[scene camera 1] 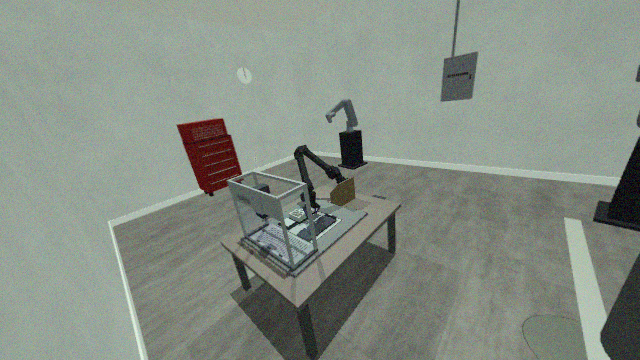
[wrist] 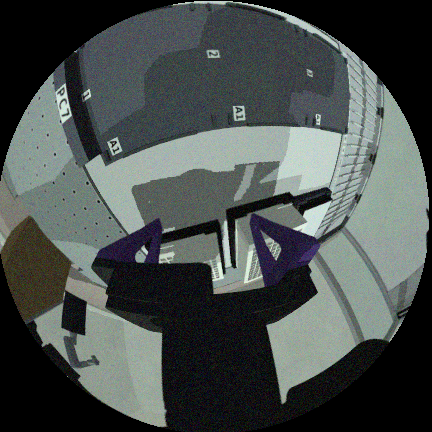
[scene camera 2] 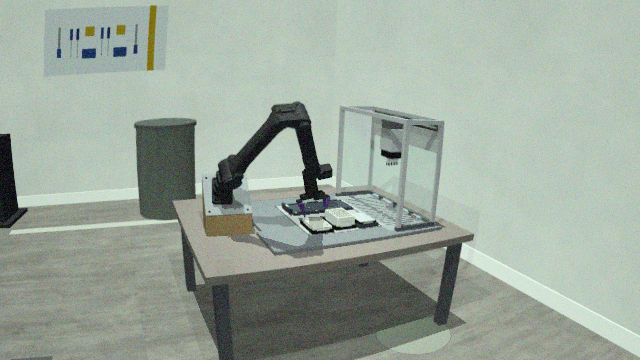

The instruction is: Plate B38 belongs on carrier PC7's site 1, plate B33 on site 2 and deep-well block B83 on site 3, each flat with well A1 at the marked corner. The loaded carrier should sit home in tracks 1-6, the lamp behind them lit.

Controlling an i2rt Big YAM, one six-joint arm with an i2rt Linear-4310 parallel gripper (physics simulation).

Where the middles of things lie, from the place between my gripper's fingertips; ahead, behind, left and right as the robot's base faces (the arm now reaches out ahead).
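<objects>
Dark carrier plate [wrist: 173,79]: 60 mm ahead of my hand, 160 mm to the left of it, 10 mm below it. Clear enclosure [scene camera 2: 423,150], also counted from my hand: 100 mm to the left of it, 370 mm ahead of it and 210 mm above it.
</objects>
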